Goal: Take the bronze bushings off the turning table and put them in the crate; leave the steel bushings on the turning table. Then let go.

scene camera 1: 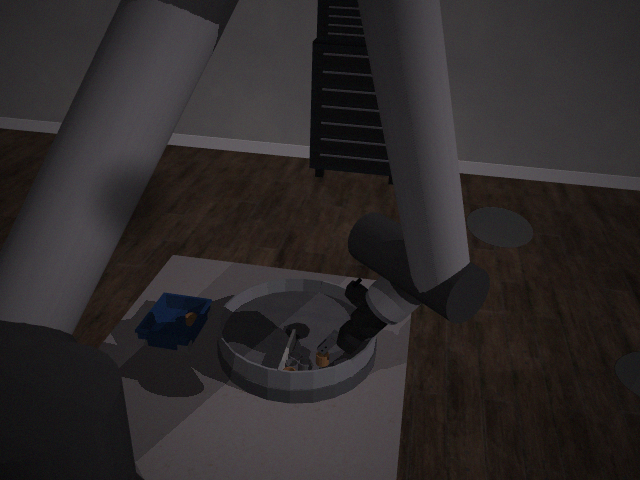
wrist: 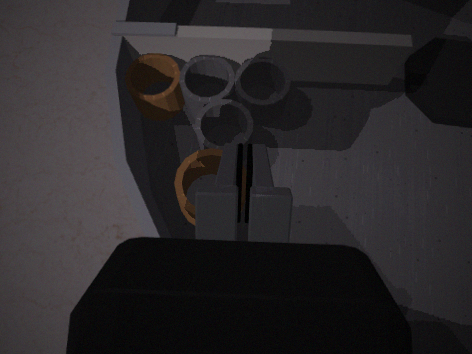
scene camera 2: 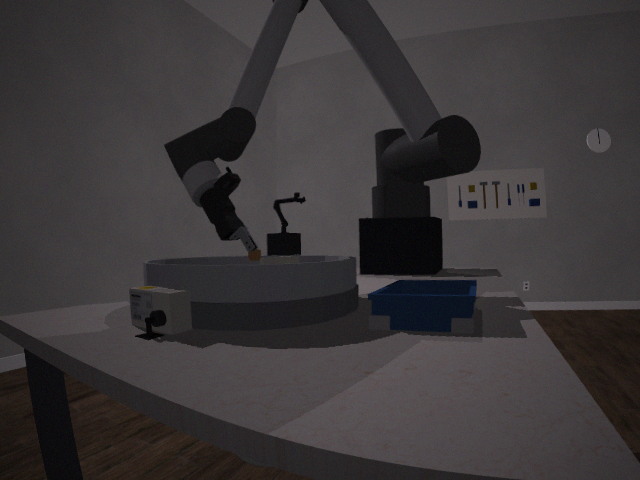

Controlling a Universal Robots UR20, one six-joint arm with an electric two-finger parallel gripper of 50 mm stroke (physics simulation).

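Seen in the pictures: gripper, fingertip midpoint: [scene camera 1: 320, 350] [wrist: 244, 167] [scene camera 2: 253, 250]; arm's base at its link origin: [scene camera 2: 401, 218].
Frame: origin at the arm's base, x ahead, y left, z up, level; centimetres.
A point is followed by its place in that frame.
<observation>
My gripper [scene camera 1: 323, 351] @[x 75.6, y -10.8, z -10.9 cm] [scene camera 2: 251, 250] @[x 75.6, y -10.8, z -10.9 cm] [wrist: 244, 167] @[x 75.6, y -10.8, z -10.9 cm] is shut on the wall of a bronze bushing [scene camera 1: 322, 359] @[x 72.8, y -12.2, z -11.2 cm] [scene camera 2: 254, 255] @[x 75.4, y -10.7, z -12.2 cm] [wrist: 181, 185] @[x 73.1, y -12.1, z -10.8 cm], which hangs at rim height over the turning table [scene camera 1: 297, 381] @[x 67.8, y -7.7, z -15.3 cm] [scene camera 2: 248, 281] @[x 102.7, y 14.1, z -14.8 cm]. The fingers hide part of it in the wrist view. Another bronze bushing [scene camera 1: 289, 369] @[x 70.4, y -4.7, z -14.5 cm] [wrist: 172, 102] @[x 70.4, y -6.0, z -15.0 cm] stands on the turning table by the rim. Beside it stand three steel bushings, a left one [wrist: 184, 82] @[x 71.1, y -5.2, z -14.0 cm], a right one [wrist: 286, 85] @[x 76.9, y -4.3, z -14.0 cm] and a nearer one [wrist: 250, 125] @[x 75.3, y -7.2, z -14.0 cm]. One bronze bushing [scene camera 1: 190, 319] @[x 85.5, y 30.7, z -19.0 cm] lies in the blue crate [scene camera 1: 165, 338] @[x 74.8, y 32.3, z -18.4 cm] [scene camera 2: 418, 311] @[x 92.6, y 35.2, z -19.1 cm].
A pale divider [scene camera 1: 287, 351] @[x 74.4, y -2.6, z -12.7 cm] [scene camera 2: 279, 259] @[x 76.7, y -1.6, z -13.0 cm] [wrist: 300, 37] @[x 77.2, y -2.1, z -12.5 cm] stands on the turning table behind the bushings, running toward the dark hub [scene camera 1: 298, 330] @[x 87.3, y -0.9, z -15.7 cm] [wrist: 437, 85] @[x 86.3, y -1.4, z -15.7 cm]. The raised rim encloses the turning table. A small box-shaped device [scene camera 2: 168, 310] @[x 112.0, y 7.4, z -18.4 cm] stands beside it. The crate stands apart from the turning table.
</observation>
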